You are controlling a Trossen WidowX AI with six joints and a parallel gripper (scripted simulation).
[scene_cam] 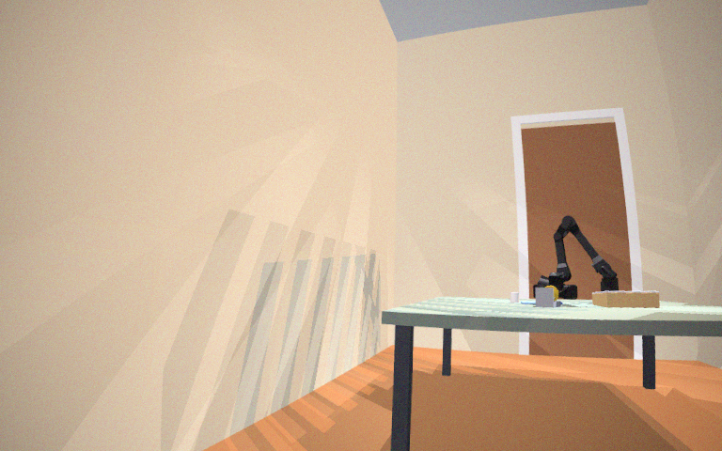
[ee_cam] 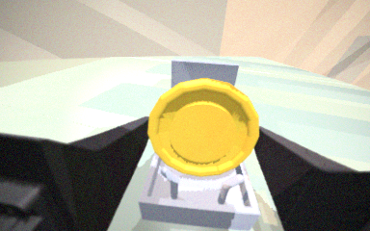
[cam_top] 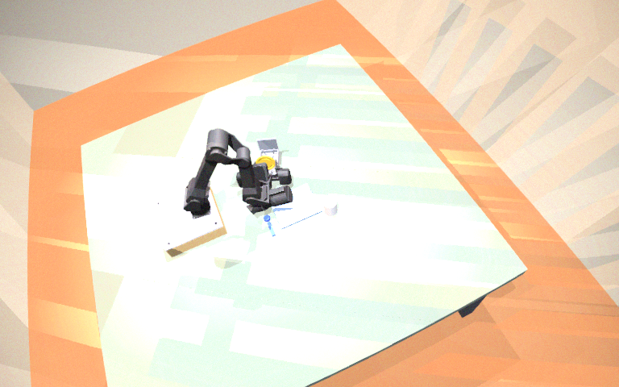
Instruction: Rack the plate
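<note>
Now: the grey dish rack 10 mm ahead of my gripper tip, 20 mm to the left of it and 30 mm below it. From my gripper tip the other things lie so: blue spoon (50 mm behind, 230 mm to the right, 50 mm below); white cup (160 mm ahead, 250 mm to the right, 30 mm below); yellow plate (10 mm to the right).
</note>
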